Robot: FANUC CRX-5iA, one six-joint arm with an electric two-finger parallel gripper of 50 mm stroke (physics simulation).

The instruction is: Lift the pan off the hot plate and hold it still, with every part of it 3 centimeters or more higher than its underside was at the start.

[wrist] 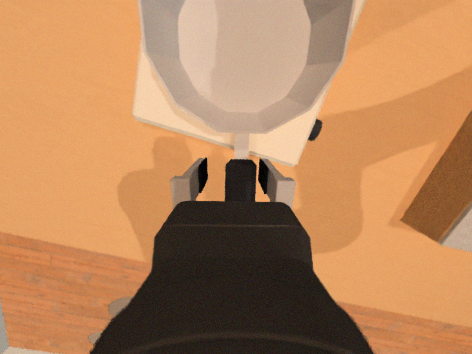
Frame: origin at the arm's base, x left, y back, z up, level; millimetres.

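Where they show: gripper, between the fingertips: (233, 169).
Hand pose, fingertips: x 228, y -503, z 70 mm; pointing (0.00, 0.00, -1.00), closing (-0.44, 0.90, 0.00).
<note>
Things, the pixels of their centre, and the offset from my fingertips. "spot": a spot on its surface instead. Level surfaces: height alone.
- grey pan, middle of its body: (242, 134) dy -5, dx -32, dz -27 mm
- cream hot plate, a spot on its surface: (285, 151) spot: dy +64, dx -37, dz -77 mm
- small black knob, middle of its body: (310, 129) dy +90, dx -83, dz -106 mm
- orange table top, height of its surface: dz -140 mm
The grey pan (245, 60) is at the top of the view, its upper part cut off by the frame edge. It rests over the cream hot plate (285, 151), which has a small black knob (315, 130) at its right side. A short pale neck joins the pan to its black handle (240, 180), which points down toward the gripper body. My gripper (233, 169) is open, with one finger on each side of the handle and a gap on both sides. The rear part of the handle is hidden beneath the gripper body.
A brown block-like edge (440, 185) with a grey surface beside it stands at the right. The orange table top (60, 165) ends toward the bottom, with a wood-patterned floor (55, 280) beyond it. Shadows fall on both sides of the gripper.
</note>
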